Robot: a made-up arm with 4 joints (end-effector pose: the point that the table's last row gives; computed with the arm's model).
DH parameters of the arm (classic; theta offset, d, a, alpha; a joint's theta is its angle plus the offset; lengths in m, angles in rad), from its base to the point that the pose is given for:
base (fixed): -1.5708 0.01 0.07 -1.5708
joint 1: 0 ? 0.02 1.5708
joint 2: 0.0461 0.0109 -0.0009 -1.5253
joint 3: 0 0.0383 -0.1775 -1.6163
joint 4: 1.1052 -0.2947 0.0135 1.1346
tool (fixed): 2.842 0.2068 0 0
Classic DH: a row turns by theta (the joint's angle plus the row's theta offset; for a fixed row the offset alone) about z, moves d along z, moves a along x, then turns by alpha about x.
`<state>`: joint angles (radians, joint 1 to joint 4).
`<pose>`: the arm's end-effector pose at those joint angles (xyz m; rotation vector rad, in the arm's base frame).
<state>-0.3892 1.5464 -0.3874 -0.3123</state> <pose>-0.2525 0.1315 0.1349 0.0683 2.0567 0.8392</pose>
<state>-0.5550 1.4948 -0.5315 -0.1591</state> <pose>-0.2545 0.1303 0.1013 0.0326 1.8682 0.6492</pose>
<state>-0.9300 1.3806 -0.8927 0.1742</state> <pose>-0.2836 0.0991 0.0311 -0.2155 1.3931 0.4176</pose>
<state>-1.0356 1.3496 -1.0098 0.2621</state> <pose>-0.2964 0.0814 0.0118 -0.3247 1.2596 0.4055</pose>
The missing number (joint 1, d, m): -0.14
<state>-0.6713 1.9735 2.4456 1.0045</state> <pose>0.0210 -0.1578 -0.0981 -0.8130 -1.4901 2.3676</pose>
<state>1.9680 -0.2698 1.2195 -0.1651</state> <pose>-0.0410 -0.0771 -0.2427 -1.1919 0.3335 -0.6808</pose>
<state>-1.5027 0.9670 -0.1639 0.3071</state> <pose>-0.1323 0.1510 -0.0145 0.1130 1.1966 -0.4052</pose>
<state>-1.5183 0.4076 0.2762 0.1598</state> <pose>-0.0397 0.1385 0.0590 0.6283 0.8747 -0.4407</pose>
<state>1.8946 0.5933 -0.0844 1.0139</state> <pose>-0.2227 -0.2671 -0.0852 -2.4422 -0.3127 -0.2481</pose>
